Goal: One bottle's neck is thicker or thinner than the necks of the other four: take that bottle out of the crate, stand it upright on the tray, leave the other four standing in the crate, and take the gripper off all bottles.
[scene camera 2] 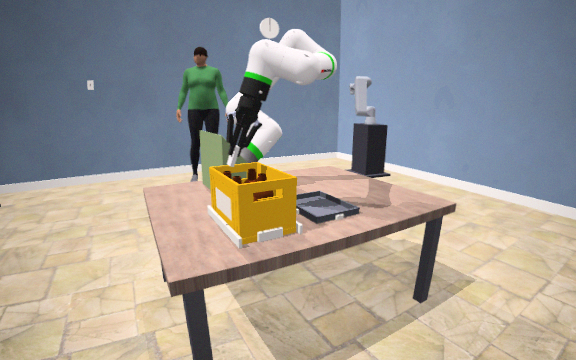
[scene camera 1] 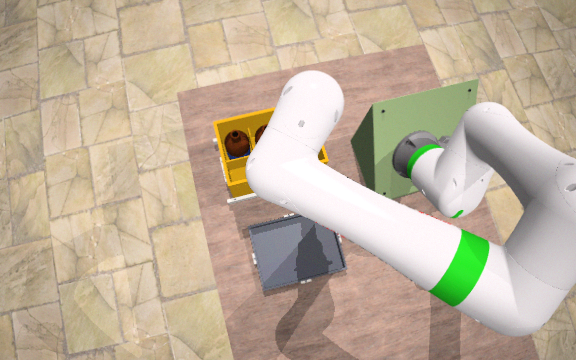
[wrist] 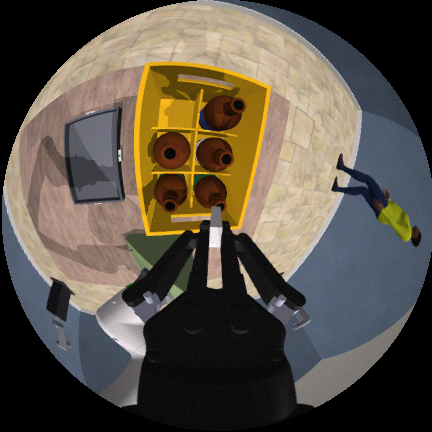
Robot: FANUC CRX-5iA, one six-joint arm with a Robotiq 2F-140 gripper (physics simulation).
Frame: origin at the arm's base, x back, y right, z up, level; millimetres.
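Seen in the pictures: gripper, fingertip midpoint: (scene camera 2: 230, 165) (wrist: 215, 214); arm's base, origin of the base link: (scene camera 2: 239, 161) (scene camera 1: 414, 154).
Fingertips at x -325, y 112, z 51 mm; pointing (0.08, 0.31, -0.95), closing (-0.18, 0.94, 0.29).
Observation:
Pixels of each thing's top centre, then the offset from my fingertips to it. "spot": a spot on its surface instead. Level surfaces: height alone.
- yellow crate, middle of its top: (wrist: 201, 155) (scene camera 1: 270, 141) (scene camera 2: 249, 171) dx -90, dy -42, dz -7 mm
- far right bottle, middle of its top: (wrist: 238, 104) (scene camera 1: 235, 134) dx -182, dy -6, dz -19 mm
- middle right bottle, middle of its top: (wrist: 226, 158) (scene camera 1: 267, 128) dx -92, dy +0, dz -19 mm
- middle left bottle, middle of its top: (wrist: 169, 153) (scene camera 2: 262, 173) dx -84, dy -86, dz -19 mm
- grey tray, surface spot: (scene camera 1: 275, 255) (wrist: 88, 135) spot: dx -110, dy -336, dz -177 mm
- table, its level: dz -182 mm
The yellow crate (scene camera 1: 242, 189) (scene camera 2: 267, 215) (wrist: 250, 150) stands on the table with five brown bottles upright in its compartments. In the wrist view these are the far right bottle (wrist: 220, 114), middle right bottle (wrist: 212, 152), middle left bottle (wrist: 170, 142), near left bottle (wrist: 170, 189) and near right bottle (wrist: 209, 189); the far left compartment is empty. I cannot tell which neck differs. The grey tray (scene camera 1: 275, 255) (scene camera 2: 320, 206) (wrist: 92, 135) holds no bottle. My gripper (scene camera 2: 232, 163) (wrist: 215, 214) is shut and empty, tips over the crate's near end by the near right bottle's mouth; contact is unclear.
A green slanted mount (scene camera 1: 425, 117) (scene camera 2: 212, 155) (wrist: 147, 247) carries the arm's base on the table (scene camera 1: 400, 75). Low white strips (scene camera 2: 270, 234) border the crate. The arm hides part of the crate in scene camera 1. The crate's walls rise around the bottles.

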